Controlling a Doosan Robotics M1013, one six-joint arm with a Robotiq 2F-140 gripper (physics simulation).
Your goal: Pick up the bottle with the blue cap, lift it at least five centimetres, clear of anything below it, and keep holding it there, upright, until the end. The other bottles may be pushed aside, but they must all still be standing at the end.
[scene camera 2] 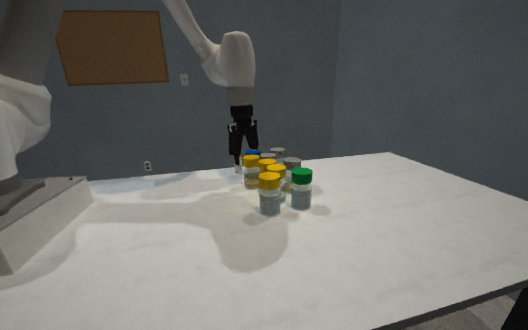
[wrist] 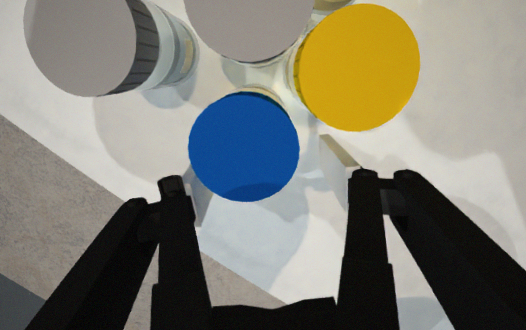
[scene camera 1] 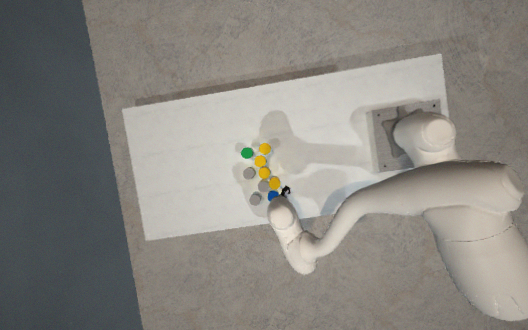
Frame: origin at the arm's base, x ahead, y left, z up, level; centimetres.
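Where they show: gripper, fingertip midpoint: (scene camera 2: 246, 169).
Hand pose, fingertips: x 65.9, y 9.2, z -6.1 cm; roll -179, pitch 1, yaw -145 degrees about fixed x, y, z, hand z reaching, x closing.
Note:
After its pixels a point has its place.
The bottle with the blue cap (scene camera 1: 272, 196) @(x 68.4, y 7.2, z 0.7 cm) (scene camera 2: 253, 152) @(x 67.9, y 6.4, z 0.7 cm) (wrist: 244, 145) @(x 68.3, y 7.2, z 0.7 cm) stands upright on the table at the edge of the group. My gripper (scene camera 2: 245, 154) (wrist: 267, 157) @(x 65.9, y 9.2, z -6.1 cm) is partly open and low, its two fingertips on either side of this bottle in the wrist view, with nothing gripped. The blue cap partly hides the left pad there. The right pad is close to a yellow-capped bottle (scene camera 1: 274, 183) @(x 65.4, y 1.7, z 0.7 cm) (scene camera 2: 251, 172) @(x 64.4, y -0.7, z -3.7 cm) (wrist: 357, 67) @(x 65.6, y 1.7, z 0.7 cm). In scene camera 2, one fingertip is hidden behind the bottles. In scene camera 1, the arm hides most of the gripper.
A grey-capped bottle (scene camera 1: 263, 186) @(x 70.9, y 1.3, z 0.7 cm) (wrist: 250, 25) @(x 70.4, y 2.5, z 0.7 cm) stands right behind the blue one, another (scene camera 1: 255, 199) @(x 76.6, y 5.9, z 0.8 cm) (wrist: 85, 47) @(x 76.6, y 6.6, z 0.7 cm) to its side. Several more bottles stand beyond, including a green-capped one (scene camera 1: 247, 153) @(x 72.8, y -16.2, z 0.7 cm) (scene camera 2: 301, 187) @(x 71.8, y -18.5, z -2.9 cm). The white table's (scene camera 1: 175, 220) @(x 122.4, y 4.1, z -9.8 cm) (scene camera 2: 150, 295) @(x 36.1, y -30.4, z -9.8 cm) edge is near the blue-capped bottle.

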